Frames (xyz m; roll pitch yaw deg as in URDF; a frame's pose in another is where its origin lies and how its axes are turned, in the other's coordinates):
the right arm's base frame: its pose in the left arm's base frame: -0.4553 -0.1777 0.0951 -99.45 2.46 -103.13
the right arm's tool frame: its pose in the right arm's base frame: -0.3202 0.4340 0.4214 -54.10 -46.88 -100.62
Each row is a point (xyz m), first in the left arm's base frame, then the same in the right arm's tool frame.
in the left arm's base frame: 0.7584 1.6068 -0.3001
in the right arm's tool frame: 0.5785 -0.9574 -1.3190
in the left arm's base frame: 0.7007 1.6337 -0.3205
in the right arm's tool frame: 0.5169 -0.9523 -1.3446
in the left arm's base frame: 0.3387 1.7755 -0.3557
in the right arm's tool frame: 0.1839 -0.8400 -1.5145
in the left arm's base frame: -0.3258 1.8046 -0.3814
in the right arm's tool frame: -0.3856 -0.5149 -1.6289
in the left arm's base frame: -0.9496 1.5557 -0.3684
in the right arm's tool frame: -0.8753 -0.0745 -1.4967
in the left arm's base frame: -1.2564 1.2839 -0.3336
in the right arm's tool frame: -1.0873 0.2214 -1.3052
